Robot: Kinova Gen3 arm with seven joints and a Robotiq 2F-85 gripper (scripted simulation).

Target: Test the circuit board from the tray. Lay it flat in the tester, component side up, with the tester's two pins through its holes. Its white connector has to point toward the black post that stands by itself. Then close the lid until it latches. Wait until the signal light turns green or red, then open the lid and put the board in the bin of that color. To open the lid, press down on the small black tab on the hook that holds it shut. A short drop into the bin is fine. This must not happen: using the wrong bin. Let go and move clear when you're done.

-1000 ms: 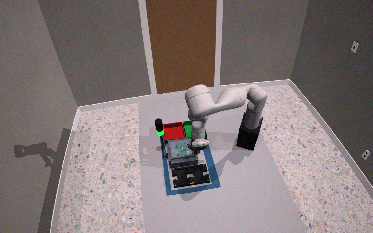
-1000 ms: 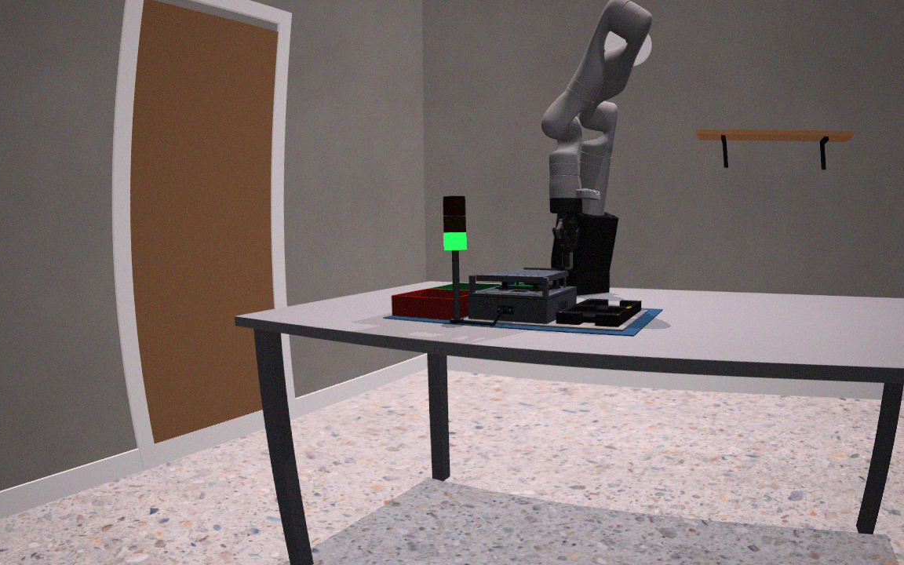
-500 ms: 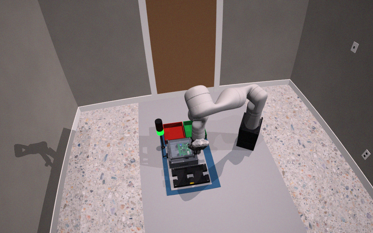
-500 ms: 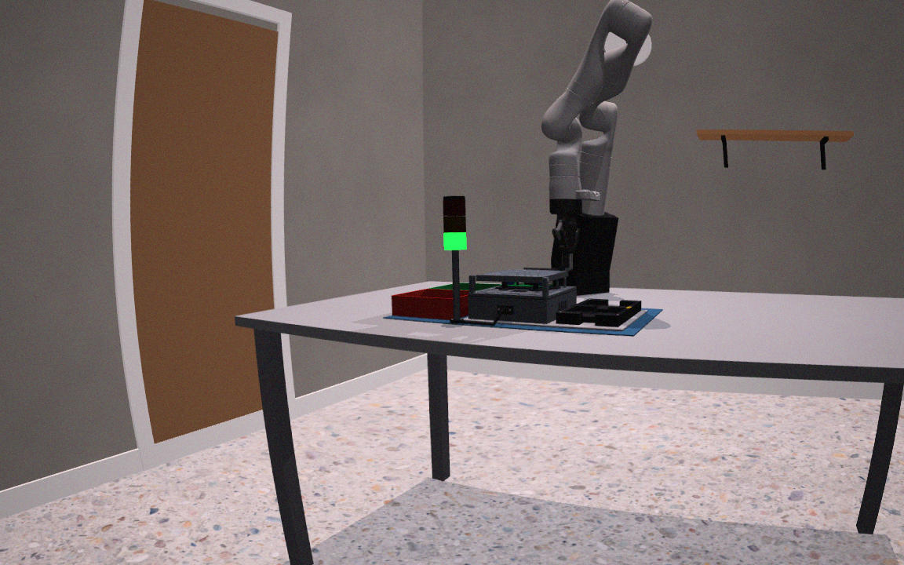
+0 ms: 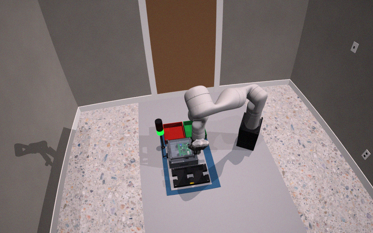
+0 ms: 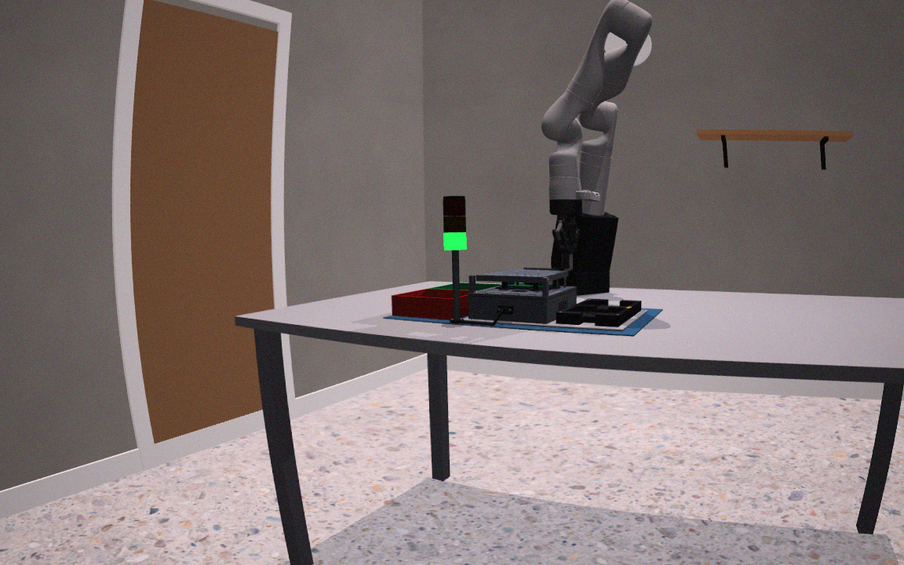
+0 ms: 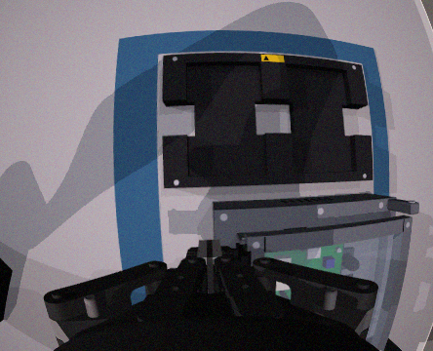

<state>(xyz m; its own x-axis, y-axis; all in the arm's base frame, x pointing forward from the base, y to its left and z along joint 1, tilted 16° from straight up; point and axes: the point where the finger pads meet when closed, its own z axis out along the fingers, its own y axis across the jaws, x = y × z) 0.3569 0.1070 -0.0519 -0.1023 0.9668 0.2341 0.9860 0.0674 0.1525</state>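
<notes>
Now: hand 2 cm short of the latch hook and 2 cm above it. From my hand the other things lie so: green circuit board 8 cm ahead, 5 cm to the right, 4 cm below; then green bin 27 cm to the right, 10 cm below; then lid 9 cm ahead, 6 cm to the right, 2 cm below.
</notes>
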